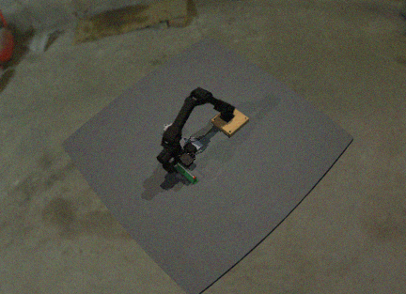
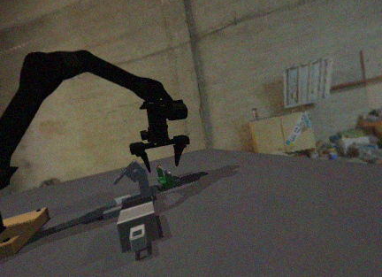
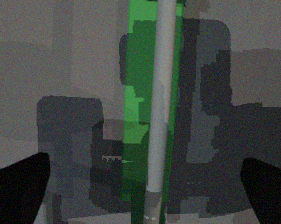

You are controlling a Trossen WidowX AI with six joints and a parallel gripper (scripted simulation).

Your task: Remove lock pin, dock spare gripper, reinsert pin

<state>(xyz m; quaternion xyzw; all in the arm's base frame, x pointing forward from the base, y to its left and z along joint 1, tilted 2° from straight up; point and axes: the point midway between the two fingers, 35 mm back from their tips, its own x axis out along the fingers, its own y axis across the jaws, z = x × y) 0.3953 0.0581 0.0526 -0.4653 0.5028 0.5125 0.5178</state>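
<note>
My gripper tip is now 12 cm past the spare gripper, 23 cm to the left of it and 3 cm above it. Also, from my gripper tip: mount: 11 cm behind, 8 cm to the right.
</note>
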